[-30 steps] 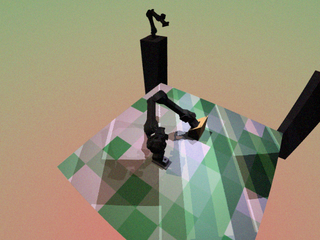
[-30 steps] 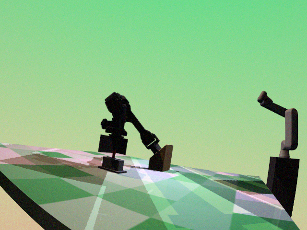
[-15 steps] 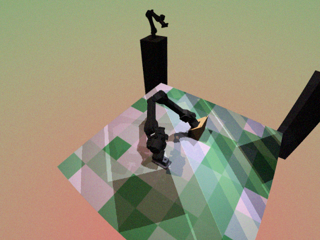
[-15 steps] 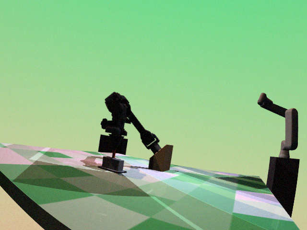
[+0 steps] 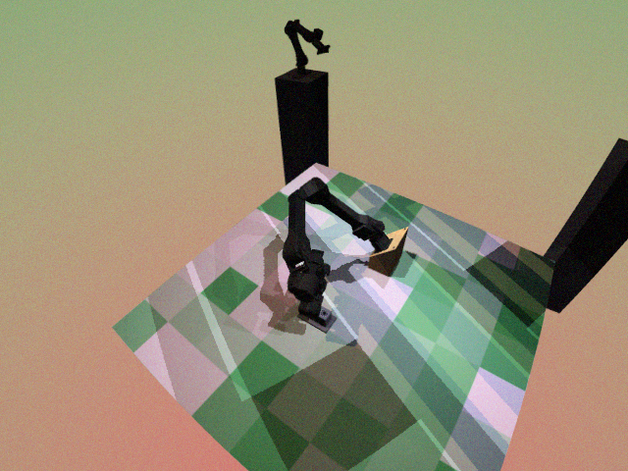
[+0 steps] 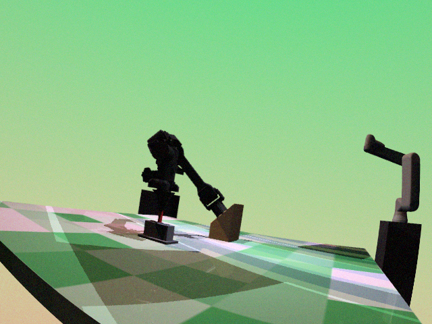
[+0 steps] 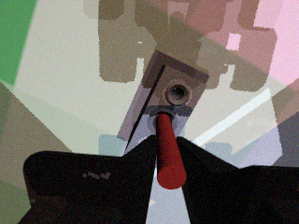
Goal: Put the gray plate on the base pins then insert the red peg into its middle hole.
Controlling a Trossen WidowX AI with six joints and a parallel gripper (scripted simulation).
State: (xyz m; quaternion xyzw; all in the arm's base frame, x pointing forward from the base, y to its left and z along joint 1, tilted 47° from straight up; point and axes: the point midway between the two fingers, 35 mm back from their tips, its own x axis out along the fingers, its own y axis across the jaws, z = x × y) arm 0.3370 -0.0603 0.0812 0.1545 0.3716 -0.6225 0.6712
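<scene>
Now: gripper tip right at the red peg. From my gripper tip the other things lie so: gray plate (5 cm below).
</scene>
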